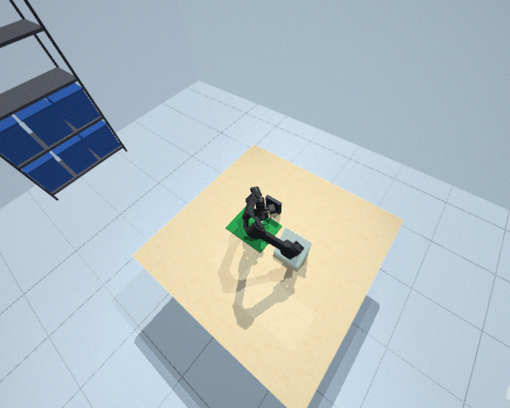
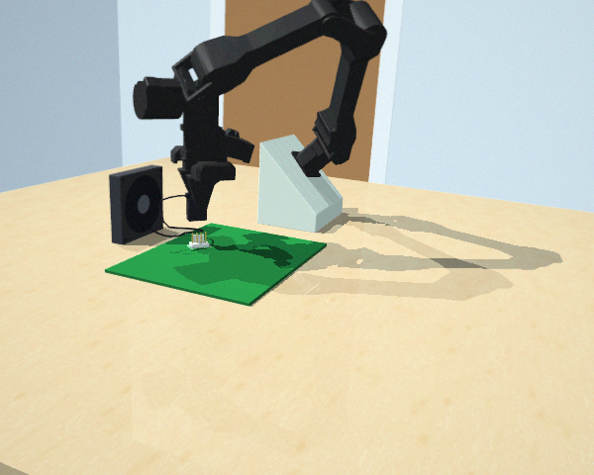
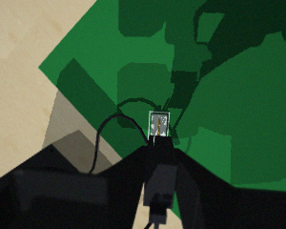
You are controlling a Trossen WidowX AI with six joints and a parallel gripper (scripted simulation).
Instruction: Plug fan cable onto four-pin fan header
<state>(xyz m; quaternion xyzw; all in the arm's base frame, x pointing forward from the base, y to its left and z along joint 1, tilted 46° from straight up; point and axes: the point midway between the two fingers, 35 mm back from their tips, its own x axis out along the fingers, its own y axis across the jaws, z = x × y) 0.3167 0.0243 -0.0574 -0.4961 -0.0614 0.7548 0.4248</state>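
Now: the black fan plug 1 cm ahead of my gripper tip and 1 cm above it. Round my gripper tip: white four-pin fan header: 6 cm below; then green board: 8 cm below, 6 cm to the left, 1 cm ahead; then black fan: 13 cm to the right, 1 cm ahead.
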